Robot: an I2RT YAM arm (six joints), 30 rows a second.
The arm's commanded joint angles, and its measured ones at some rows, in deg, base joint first. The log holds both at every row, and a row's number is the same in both.
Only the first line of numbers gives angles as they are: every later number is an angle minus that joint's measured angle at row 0.
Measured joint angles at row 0: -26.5 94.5 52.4 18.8 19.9 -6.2
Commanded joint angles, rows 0 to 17: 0.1 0.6 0.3 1.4 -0.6 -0.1; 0.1 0.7 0.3 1.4 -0.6 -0.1; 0.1 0.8 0.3 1.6 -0.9 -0.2; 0.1 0.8 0.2 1.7 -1.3 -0.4; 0.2 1.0 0.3 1.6 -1.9 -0.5; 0.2 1.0 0.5 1.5 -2.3 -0.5; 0.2 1.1 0.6 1.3 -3.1 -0.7; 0.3 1.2 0.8 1.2 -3.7 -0.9; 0.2 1.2 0.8 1.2 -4.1 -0.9; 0.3 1.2 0.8 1.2 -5.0 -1.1; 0.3 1.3 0.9 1.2 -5.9 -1.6; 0.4 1.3 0.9 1.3 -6.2 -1.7; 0.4 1.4 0.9 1.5 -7.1 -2.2; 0.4 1.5 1.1 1.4 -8.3 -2.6; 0.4 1.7 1.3 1.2 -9.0 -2.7; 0.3 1.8 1.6 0.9 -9.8 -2.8; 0.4 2.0 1.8 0.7 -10.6 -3.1; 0.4 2.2 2.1 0.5 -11.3 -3.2
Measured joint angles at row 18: 0.4 1.9 1.3 -0.6 -8.3 -2.1
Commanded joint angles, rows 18 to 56: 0.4 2.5 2.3 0.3 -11.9 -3.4; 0.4 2.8 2.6 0.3 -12.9 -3.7; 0.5 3.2 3.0 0.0 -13.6 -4.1; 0.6 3.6 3.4 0.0 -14.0 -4.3; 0.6 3.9 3.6 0.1 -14.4 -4.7; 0.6 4.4 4.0 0.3 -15.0 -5.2; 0.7 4.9 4.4 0.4 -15.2 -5.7; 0.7 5.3 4.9 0.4 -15.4 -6.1; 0.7 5.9 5.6 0.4 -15.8 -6.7; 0.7 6.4 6.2 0.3 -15.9 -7.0; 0.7 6.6 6.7 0.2 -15.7 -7.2; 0.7 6.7 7.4 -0.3 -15.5 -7.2; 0.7 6.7 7.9 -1.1 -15.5 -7.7; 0.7 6.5 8.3 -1.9 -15.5 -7.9; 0.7 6.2 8.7 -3.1 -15.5 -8.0; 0.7 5.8 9.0 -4.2 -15.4 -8.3; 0.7 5.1 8.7 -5.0 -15.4 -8.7; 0.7 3.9 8.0 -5.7 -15.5 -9.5; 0.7 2.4 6.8 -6.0 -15.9 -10.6; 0.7 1.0 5.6 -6.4 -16.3 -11.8; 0.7 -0.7 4.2 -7.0 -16.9 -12.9; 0.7 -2.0 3.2 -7.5 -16.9 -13.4; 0.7 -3.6 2.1 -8.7 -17.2 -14.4; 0.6 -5.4 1.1 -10.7 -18.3 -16.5; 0.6 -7.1 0.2 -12.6 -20.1 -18.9; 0.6 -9.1 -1.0 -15.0 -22.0 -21.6; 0.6 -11.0 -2.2 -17.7 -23.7 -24.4; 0.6 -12.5 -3.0 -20.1 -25.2 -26.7; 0.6 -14.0 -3.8 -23.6 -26.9 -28.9; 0.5 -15.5 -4.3 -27.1 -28.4 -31.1; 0.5 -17.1 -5.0 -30.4 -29.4 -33.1; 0.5 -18.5 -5.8 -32.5 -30.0 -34.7; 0.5 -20.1 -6.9 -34.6 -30.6 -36.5; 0.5 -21.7 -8.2 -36.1 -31.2 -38.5; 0.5 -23.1 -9.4 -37.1 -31.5 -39.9; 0.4 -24.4 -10.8 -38.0 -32.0 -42.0; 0.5 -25.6 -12.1 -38.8 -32.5 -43.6; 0.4 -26.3 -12.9 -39.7 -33.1 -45.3; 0.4 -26.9 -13.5 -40.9 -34.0 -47.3
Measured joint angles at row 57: 0.4 -25.6 -12.4 -35.2 -30.5 -39.7
